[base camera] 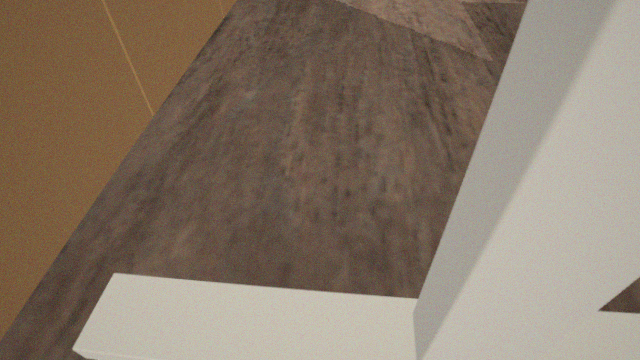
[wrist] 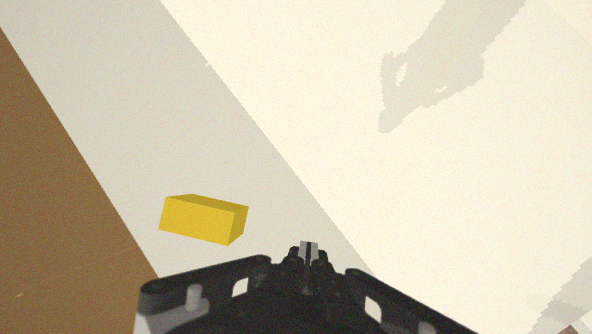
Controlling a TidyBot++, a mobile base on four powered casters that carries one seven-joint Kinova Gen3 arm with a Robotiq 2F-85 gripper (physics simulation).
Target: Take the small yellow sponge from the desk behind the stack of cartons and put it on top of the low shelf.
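Frame: origin at the arm's base, x back, y right, z up, level; centimetres.
Where they show: gripper, between the fingertips: (wrist: pixel 307 254).
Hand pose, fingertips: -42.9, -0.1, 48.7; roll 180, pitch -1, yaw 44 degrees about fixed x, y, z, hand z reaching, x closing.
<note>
After its pixels a point has its place, as x, y, z.
The small yellow sponge (wrist: pixel 200 220) {-52.5, -11.1, 38.5} lies on the pale desk top (wrist: pixel 125 125) {-75.3, -15.3, 32.3} in the wrist view, in the shaded strip left of centre. My gripper (wrist: pixel 307 254) {-42.9, -0.1, 48.7} is shut with its fingertips together and nothing between them. In that view its tips are to the right of the sponge and a little lower, apart from it, above the desk. The low shelf cannot be made out in either view.
A brown carton surface (wrist: pixel 45 200) {-73.0, -33.0, 33.8} borders the desk on the left in the wrist view. In the base view a brown carton side (base camera: pixel 75 100) {-46.3, -33.6, -27.6} stands at the left, a white desk support (base camera: pixel 540 200) {-20.2, 7.7, -15.3} at the right, and a white foot bar (base camera: pixel 250 320) crosses the front.
</note>
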